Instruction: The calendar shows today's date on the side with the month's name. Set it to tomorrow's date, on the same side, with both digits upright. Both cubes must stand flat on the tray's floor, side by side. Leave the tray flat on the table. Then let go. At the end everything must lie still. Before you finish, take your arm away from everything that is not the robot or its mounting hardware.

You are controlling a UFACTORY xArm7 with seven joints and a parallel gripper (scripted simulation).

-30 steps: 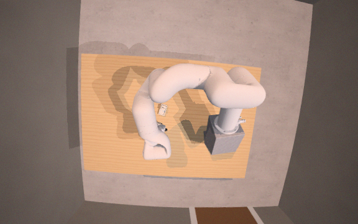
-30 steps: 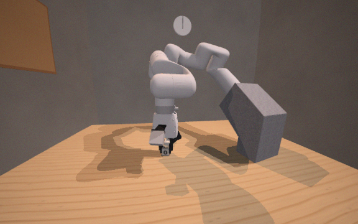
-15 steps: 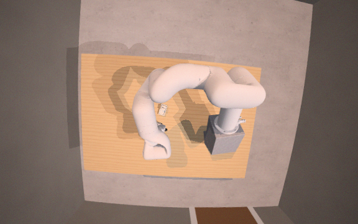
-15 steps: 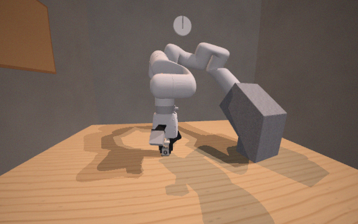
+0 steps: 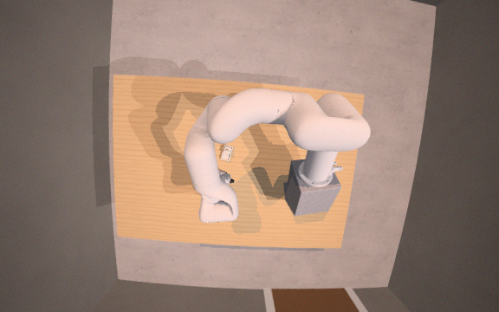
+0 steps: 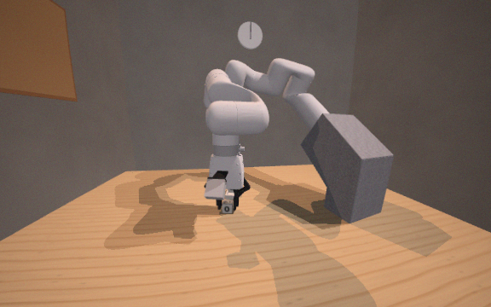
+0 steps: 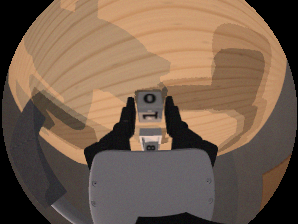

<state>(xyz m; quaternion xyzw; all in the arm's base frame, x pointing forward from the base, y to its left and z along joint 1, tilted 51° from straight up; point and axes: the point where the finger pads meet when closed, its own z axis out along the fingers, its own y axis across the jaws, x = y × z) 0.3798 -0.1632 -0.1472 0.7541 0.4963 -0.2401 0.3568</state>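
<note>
My gripper is now 4 cm past the white calendar tray, 10 cm to the left of it and 2 cm above it.
</note>
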